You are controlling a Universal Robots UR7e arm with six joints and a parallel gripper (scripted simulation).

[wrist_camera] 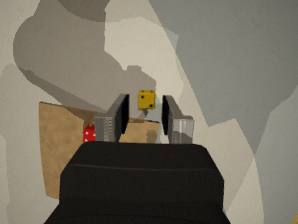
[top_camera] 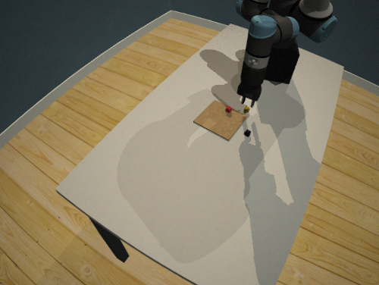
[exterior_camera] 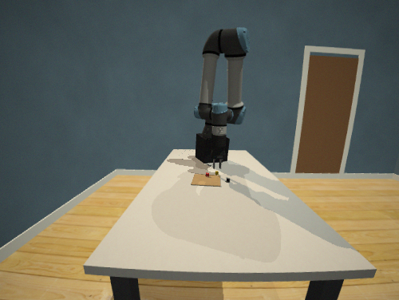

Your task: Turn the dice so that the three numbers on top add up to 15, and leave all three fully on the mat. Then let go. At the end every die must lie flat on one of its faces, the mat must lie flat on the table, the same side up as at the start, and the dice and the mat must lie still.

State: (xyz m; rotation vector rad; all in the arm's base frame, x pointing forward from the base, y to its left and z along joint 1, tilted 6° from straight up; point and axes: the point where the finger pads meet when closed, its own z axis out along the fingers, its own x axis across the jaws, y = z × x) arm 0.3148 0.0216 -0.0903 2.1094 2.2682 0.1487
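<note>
Now: hand 5 cm above the yellow die. Round my hand: black die: 10 cm ahead, 5 cm to the left, 5 cm below; then red die: 4 cm ahead, 5 cm to the right, 4 cm below; then brown mat: 9 cm ahead, 6 cm to the right, 5 cm below.
</note>
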